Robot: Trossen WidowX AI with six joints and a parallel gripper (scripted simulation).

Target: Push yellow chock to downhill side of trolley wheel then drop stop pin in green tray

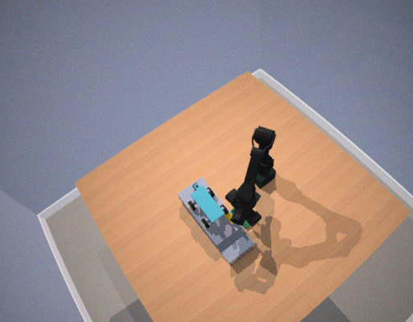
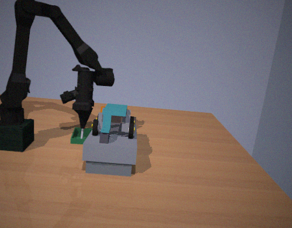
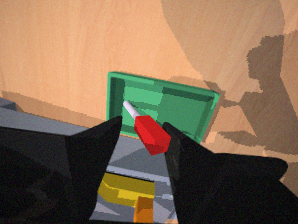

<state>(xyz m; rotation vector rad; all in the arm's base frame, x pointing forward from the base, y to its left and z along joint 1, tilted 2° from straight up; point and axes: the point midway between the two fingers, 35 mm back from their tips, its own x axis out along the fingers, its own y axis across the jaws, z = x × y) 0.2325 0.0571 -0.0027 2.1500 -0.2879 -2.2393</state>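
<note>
Now: the green tray 10 mm to the left of my gripper tip and 50 mm below it. The rest, counted from my gripper tip: red-headed stop pin (right at my gripper tip); then yellow chock (60 mm ahead, 10 mm to the right, 40 mm above); then grey ramp (100 mm ahead, 120 mm to the right).
</note>
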